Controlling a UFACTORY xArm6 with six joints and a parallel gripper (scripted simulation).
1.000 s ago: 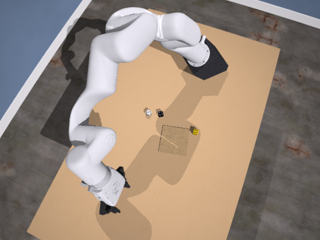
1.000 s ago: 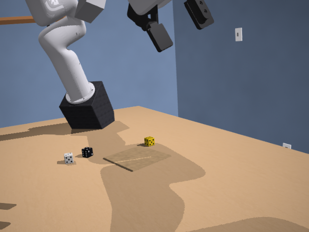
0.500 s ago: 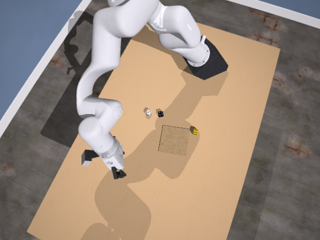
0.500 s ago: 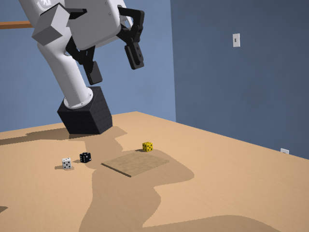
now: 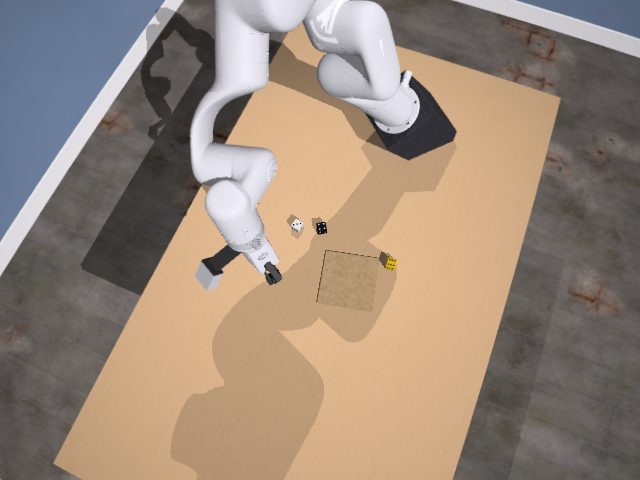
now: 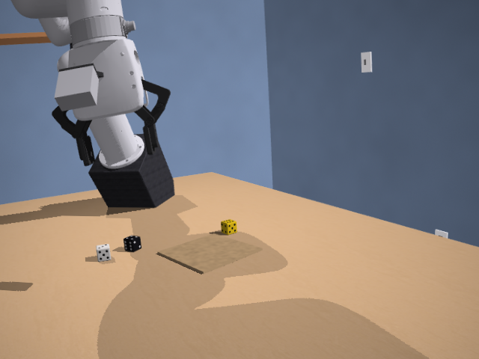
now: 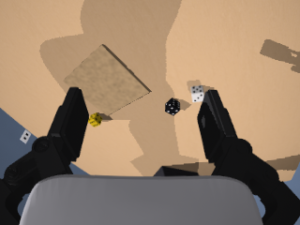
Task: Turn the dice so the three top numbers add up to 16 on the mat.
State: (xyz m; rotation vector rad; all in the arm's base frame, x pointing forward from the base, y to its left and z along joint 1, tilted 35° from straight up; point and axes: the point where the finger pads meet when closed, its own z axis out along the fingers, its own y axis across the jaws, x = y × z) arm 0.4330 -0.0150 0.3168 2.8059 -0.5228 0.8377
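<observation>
My hand is 18 cm past the white die, 1 cm to the left of it and 20 cm above it. From my hand the other things lie so: tan mat: 9 cm behind, 17 cm to the left, 21 cm below; then yellow die: 17 cm behind, 26 cm to the left, 20 cm below; then black die: 19 cm behind, 5 cm to the left, 20 cm below.
</observation>
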